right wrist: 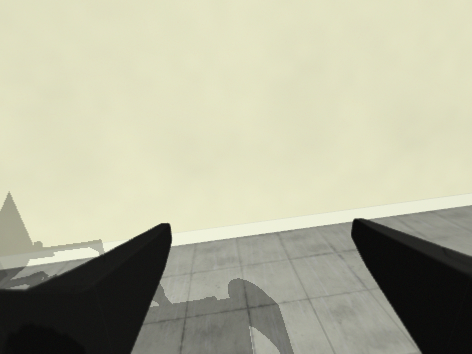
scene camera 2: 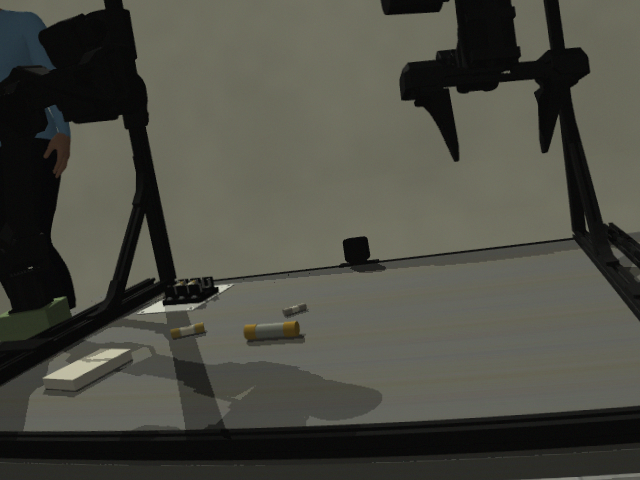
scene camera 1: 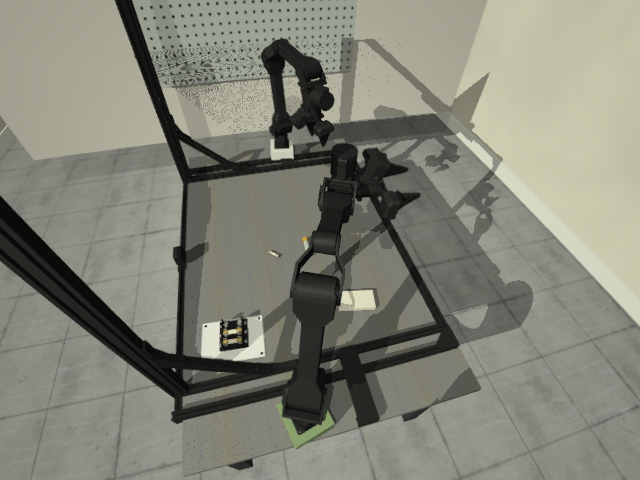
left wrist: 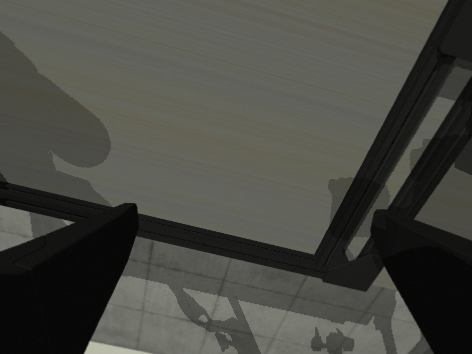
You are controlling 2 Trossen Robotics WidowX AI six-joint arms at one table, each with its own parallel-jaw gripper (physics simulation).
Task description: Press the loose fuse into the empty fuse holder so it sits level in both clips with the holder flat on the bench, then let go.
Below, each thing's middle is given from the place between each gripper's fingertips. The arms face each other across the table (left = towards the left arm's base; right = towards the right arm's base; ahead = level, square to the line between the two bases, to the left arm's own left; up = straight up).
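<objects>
Left hand: far to the left of the yellow-capped fuse (scene camera 2: pixel 287 329), a fair way above it, a little past it. Pale flat block (scene camera 2: pixel 74 376): from my left hand, 570 mm to the right, 200 mm below, 50 mm ahead.
From my right hand: pale flat block 35 cm below, 13 cm behind, 12 cm to the right; yellow-capped fuse far below, far behind, a fair way to the left.
</objects>
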